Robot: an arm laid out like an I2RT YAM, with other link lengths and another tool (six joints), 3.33 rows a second.
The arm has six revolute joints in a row. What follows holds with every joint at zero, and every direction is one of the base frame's.
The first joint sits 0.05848 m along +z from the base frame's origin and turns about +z.
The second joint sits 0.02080 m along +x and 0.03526 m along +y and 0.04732 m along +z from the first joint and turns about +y.
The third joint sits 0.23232 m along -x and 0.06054 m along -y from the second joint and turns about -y.
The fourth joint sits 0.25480 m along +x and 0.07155 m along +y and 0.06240 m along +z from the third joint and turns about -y.
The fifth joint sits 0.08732 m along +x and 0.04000 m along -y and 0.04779 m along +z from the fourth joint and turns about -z.
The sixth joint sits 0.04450 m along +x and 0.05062 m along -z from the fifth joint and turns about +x.
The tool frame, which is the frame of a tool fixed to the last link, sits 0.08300 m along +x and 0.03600 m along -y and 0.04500 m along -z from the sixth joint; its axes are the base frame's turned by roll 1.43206, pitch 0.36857 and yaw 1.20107 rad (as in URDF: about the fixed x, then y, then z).
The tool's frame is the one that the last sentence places.
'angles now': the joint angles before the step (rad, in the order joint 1, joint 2, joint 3, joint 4, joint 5, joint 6). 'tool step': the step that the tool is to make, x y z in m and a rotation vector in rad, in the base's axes. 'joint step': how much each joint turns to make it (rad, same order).
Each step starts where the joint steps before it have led.
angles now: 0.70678 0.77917 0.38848 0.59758 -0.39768 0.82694
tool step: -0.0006 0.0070 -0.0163 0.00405 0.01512 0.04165
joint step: 0.00101 0.07509 -0.03387 0.10937 -0.03712 0.02294
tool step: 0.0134 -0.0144 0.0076 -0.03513 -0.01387 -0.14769
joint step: -0.00008 -0.07444 0.02693 -0.13780 0.13832 -0.06721
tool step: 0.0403 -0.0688 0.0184 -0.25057 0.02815 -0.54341
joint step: -0.00042 -0.06034 0.20795 -0.46448 0.53021 -0.20850
